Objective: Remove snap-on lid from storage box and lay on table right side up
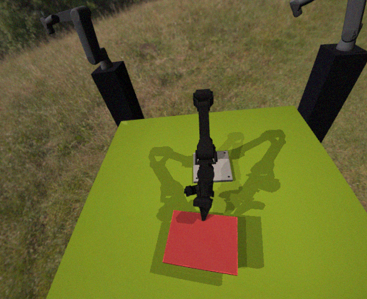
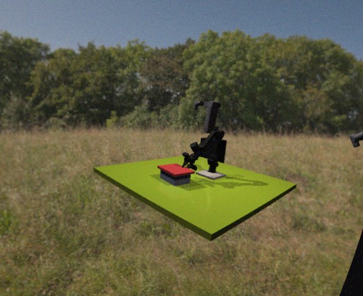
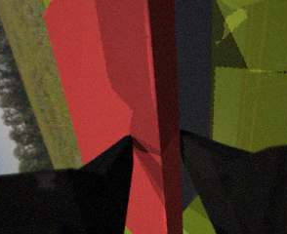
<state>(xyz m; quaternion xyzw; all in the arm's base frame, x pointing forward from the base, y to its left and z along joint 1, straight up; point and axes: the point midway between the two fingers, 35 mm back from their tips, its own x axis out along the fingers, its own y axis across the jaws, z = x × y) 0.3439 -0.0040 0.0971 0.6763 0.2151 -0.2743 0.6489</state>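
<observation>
The red lid lies 8 cm ahead of my gripper tip and 1 cm to the right of it. Round my gripper tip: blue-grey storage box: 8 cm ahead, 1 cm to the right, 4 cm below.
</observation>
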